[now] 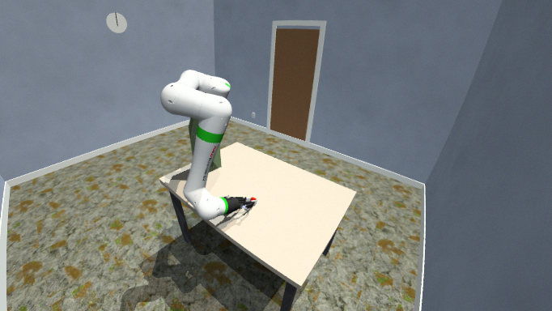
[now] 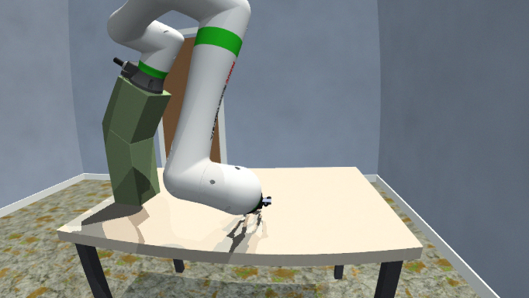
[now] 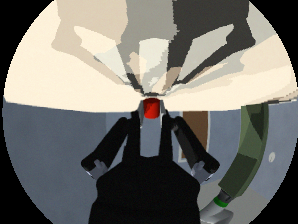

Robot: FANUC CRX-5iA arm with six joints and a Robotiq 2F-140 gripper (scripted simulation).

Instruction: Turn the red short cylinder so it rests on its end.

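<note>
My hand is 2 cm to the right of the red short cylinder and 1 cm above it.
</note>
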